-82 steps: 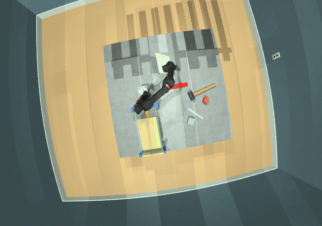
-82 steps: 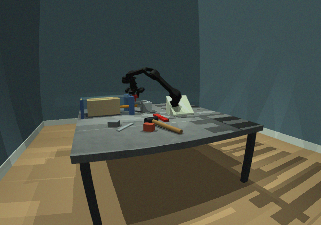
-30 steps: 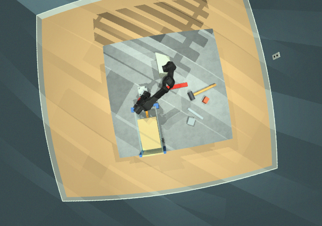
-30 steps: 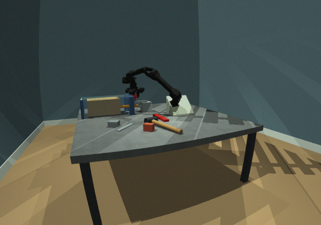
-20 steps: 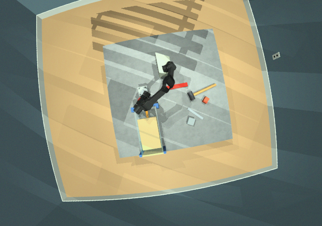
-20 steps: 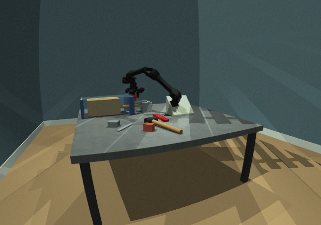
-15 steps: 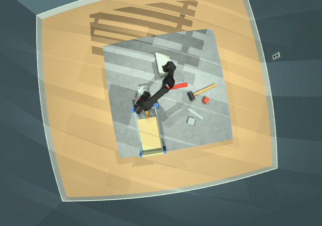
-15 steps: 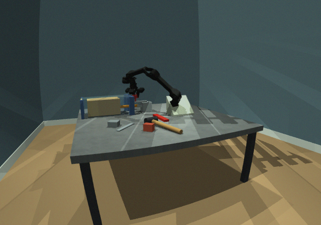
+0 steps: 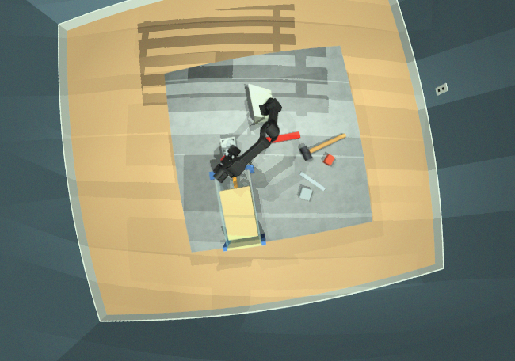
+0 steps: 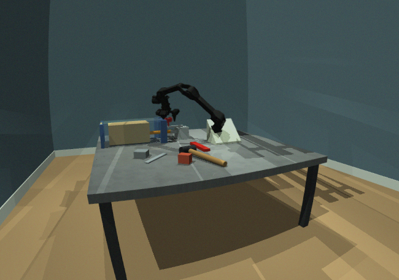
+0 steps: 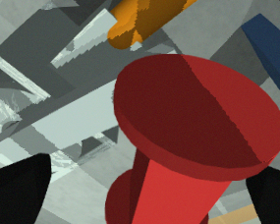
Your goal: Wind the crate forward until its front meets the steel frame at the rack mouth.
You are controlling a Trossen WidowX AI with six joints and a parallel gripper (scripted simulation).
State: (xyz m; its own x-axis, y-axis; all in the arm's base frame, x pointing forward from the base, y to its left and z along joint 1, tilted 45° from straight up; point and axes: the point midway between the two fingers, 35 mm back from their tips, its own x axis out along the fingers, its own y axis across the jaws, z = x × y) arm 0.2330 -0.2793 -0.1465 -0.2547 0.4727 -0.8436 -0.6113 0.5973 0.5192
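My gripper tip is now 20 mm short of the red spool-shaped handle grip and 10 mm to the right of it. Also, from my gripper tip: clear-panelled cubby (320 mm ahead, 20 mm below, 10 mm to the right); winch handle (30 mm below, 20 mm to the left, 20 mm behind); grey winch (100 mm below, 100 mm behind, 30 mm to the left).
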